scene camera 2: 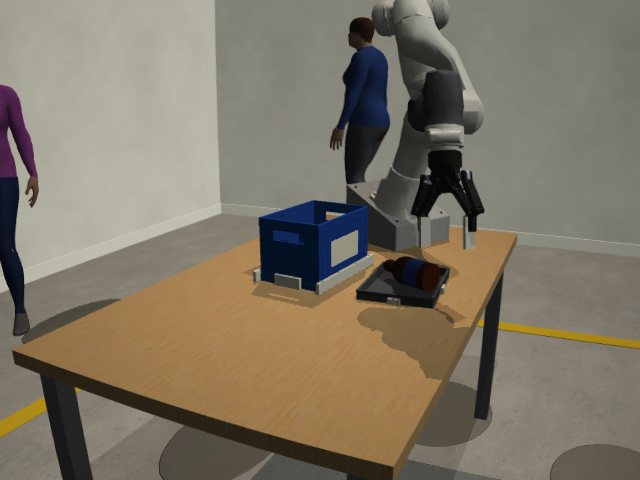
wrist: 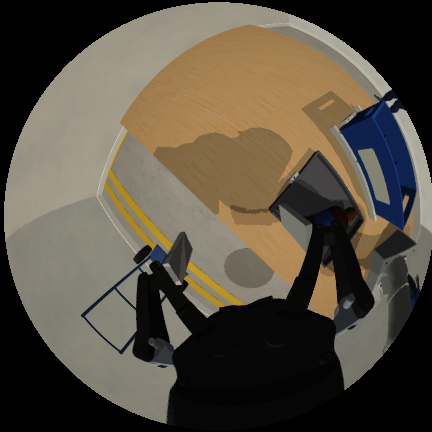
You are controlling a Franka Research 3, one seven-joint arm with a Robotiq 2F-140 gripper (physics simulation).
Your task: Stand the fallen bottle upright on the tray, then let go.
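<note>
A brown bottle with a blue label [scene camera 2: 412, 272] lies on its side in the black tray [scene camera 2: 373, 297] [wrist: 311, 182]. In the scene view its neck points left, toward the crate, and its base faces right and forward. In the wrist view the bottle [wrist: 341, 216] is partly hidden behind a finger. My gripper [scene camera 2: 447, 234] [wrist: 233, 227] is open and empty, with its fingers pointing down. It hangs above the table's right side, higher than the bottle and apart from it. In the scene view it shows above and to the right of the tray.
A blue crate [scene camera 2: 289, 258] [wrist: 393, 172] stands left of the tray, with pale guide strips [scene camera 2: 343, 274] around its base. The robot's grey base [scene camera 2: 385, 222] is behind them. A person in blue [scene camera 2: 368, 87] stands behind the table, and another in purple [scene camera 2: 10, 134] at the left.
</note>
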